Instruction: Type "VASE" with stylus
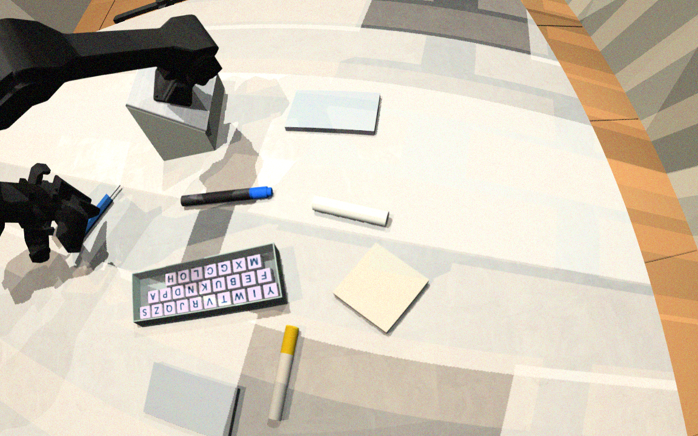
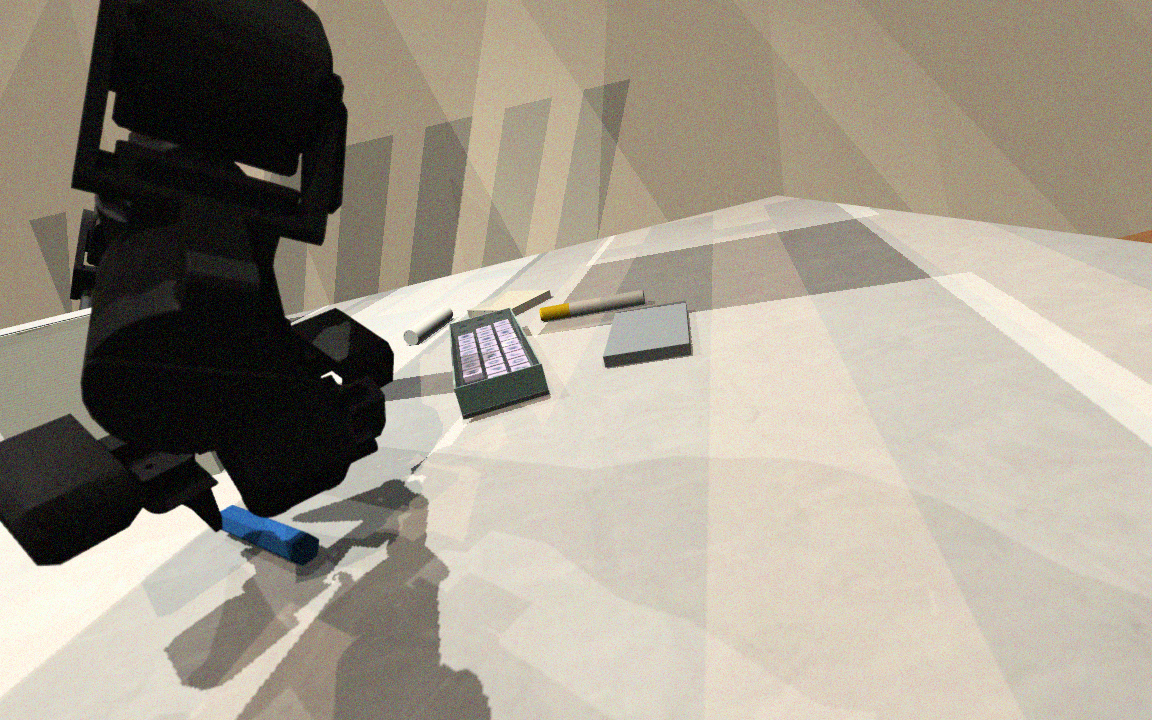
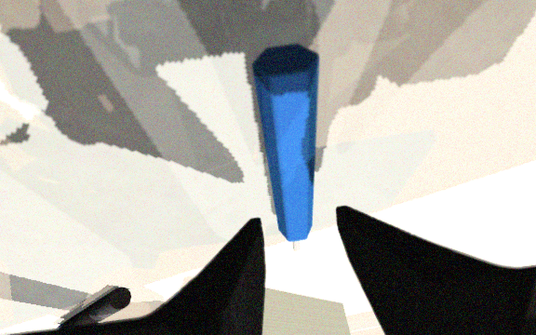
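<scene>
Right now the stylus is 10 mm behind my gripper tip, 10 mm to the left of it and 10 mm below it. From my gripper tip the other things lie so: blue-capped black marker: 50 mm ahead, 260 mm to the left, 10 mm below; then grey pad: 320 mm ahead, 150 mm to the left, 20 mm below; then yellow-capped marker: 290 mm ahead, 280 mm to the left, 10 mm below.
</scene>
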